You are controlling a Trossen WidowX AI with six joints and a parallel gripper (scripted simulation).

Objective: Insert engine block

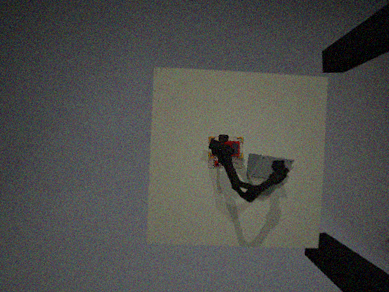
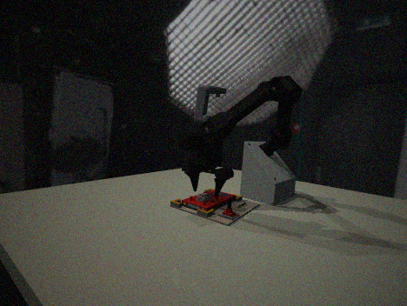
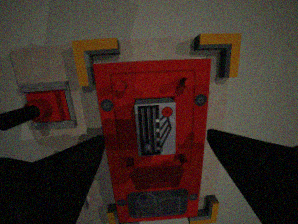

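My gripper tip is 20 mm above the engine block.
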